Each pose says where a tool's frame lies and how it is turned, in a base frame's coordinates. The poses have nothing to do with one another.
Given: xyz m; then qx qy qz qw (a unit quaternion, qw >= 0).
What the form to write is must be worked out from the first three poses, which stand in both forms.
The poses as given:
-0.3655, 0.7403, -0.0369, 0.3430, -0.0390, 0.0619, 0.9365
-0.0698, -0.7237, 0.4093, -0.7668, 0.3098, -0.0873, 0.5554
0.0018, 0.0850, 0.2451, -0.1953, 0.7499, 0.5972, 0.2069
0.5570, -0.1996, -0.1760, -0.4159, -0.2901, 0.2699, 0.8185
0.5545, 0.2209, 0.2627, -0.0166, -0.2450, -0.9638, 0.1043
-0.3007, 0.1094, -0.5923, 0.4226, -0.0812, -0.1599, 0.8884
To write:
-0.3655, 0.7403, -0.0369, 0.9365, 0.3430, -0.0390, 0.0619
-0.0698, -0.7237, 0.4093, 0.5554, -0.7668, 0.3098, -0.0873
0.0018, 0.0850, 0.2451, 0.2069, -0.1953, 0.7499, 0.5972
0.5570, -0.1996, -0.1760, 0.8185, -0.4159, -0.2901, 0.2699
0.5545, 0.2209, 0.2627, 0.1043, -0.0166, -0.2450, -0.9638
-0.3007, 0.1094, -0.5923, 0.8884, 0.4226, -0.0812, -0.1599

